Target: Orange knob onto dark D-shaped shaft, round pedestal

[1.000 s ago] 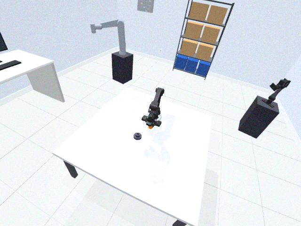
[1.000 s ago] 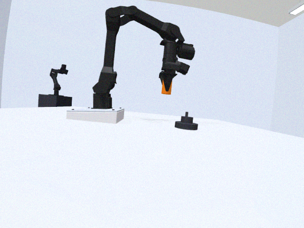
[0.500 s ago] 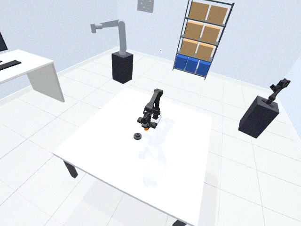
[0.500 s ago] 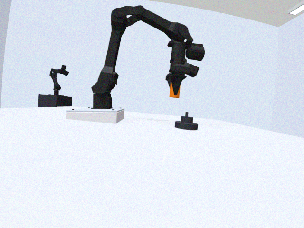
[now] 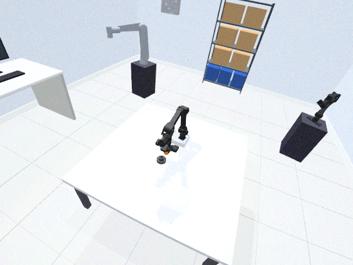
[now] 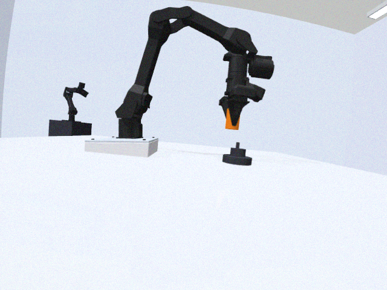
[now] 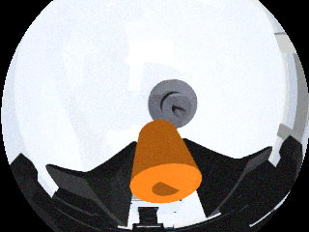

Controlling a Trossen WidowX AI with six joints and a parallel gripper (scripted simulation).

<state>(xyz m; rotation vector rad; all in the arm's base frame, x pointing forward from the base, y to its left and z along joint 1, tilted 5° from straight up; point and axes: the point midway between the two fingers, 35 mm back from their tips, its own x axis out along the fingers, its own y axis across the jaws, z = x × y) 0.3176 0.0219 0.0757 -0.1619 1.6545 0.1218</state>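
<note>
Right now my gripper tip is 7 cm above the round dark pedestal, 3 cm to the left of it and 2 cm short of it. From my gripper tip the other things lie so: orange knob (2 cm above).
</note>
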